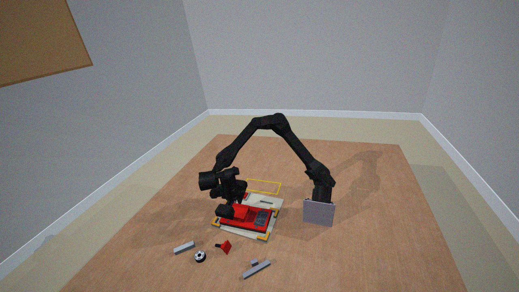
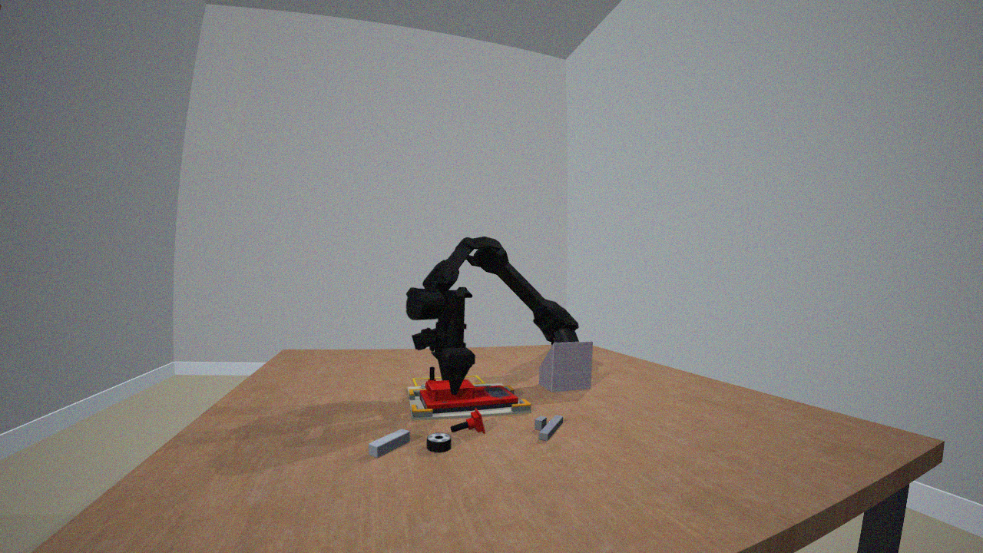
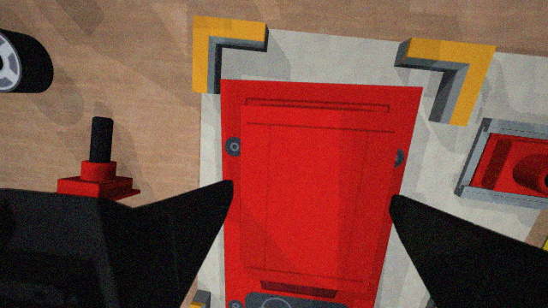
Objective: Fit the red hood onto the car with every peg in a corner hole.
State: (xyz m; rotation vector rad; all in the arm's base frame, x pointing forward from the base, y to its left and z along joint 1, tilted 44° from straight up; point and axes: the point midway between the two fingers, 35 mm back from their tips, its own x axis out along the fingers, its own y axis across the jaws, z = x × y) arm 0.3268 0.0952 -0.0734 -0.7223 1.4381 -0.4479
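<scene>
Now: gripper tip right at the red hood. Also, from my gripper tip: grey engine block: 20 mm below; black wheel: 210 mm to the left, 30 mm below, 30 mm ahead.
</scene>
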